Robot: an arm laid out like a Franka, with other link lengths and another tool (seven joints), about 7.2 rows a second.
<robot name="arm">
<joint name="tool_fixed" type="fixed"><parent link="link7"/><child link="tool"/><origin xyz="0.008 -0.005 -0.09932" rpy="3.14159 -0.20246 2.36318"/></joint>
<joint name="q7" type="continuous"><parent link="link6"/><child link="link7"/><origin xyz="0.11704 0 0"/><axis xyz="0 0 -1"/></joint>
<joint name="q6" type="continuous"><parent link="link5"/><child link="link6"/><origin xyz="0 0 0"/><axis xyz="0 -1 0"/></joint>
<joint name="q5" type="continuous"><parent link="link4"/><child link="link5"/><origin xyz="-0.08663 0 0.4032"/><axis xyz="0 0 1"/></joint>
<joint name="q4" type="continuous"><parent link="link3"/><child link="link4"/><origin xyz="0.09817 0 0"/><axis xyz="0 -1 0"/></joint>
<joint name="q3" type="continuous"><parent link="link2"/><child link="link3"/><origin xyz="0 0 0.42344"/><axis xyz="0 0 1"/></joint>
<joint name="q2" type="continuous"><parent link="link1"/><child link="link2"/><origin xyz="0 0 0"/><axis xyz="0 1 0"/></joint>
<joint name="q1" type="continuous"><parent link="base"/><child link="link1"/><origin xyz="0 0 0.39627"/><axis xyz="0 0 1"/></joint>
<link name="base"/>
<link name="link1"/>
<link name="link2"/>
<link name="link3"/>
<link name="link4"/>
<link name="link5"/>
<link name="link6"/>
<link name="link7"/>
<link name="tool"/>
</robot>
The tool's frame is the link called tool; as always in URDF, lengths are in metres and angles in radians. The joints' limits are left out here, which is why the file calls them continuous.
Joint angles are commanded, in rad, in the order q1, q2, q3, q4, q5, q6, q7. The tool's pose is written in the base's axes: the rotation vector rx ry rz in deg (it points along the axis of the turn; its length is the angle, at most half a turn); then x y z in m. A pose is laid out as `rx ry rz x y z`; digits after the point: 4 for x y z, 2 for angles.
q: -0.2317, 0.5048, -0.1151, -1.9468, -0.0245, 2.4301, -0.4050
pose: -57.26 -158.02 0.28 0.6972 -0.2434 0.3638
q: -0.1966, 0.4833, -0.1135, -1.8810, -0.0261, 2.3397, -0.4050
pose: -54.44 -158.82 0.58 0.7189 -0.2211 0.3986
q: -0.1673, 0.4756, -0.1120, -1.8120, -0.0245, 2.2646, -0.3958
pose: -52.98 -159.45 0.64 0.7389 -0.2019 0.4280
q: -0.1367, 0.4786, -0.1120, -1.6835, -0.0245, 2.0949, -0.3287
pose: -55.62 -156.20 0.96 0.7628 -0.1825 0.4686
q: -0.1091, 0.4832, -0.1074, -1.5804, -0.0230, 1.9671, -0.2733
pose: -57.35 -154.05 1.17 0.7794 -0.1598 0.5022
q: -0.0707, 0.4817, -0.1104, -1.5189, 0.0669, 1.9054, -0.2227
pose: -60.44 -152.27 -5.57 0.7912 -0.1275 0.5277
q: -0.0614, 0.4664, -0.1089, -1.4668, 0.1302, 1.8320, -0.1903
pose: -62.45 -150.10 -10.70 0.7926 -0.1139 0.5584
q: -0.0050, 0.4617, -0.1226, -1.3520, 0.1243, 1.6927, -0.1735
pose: -58.90 -150.37 -9.06 0.7978 -0.0736 0.6069
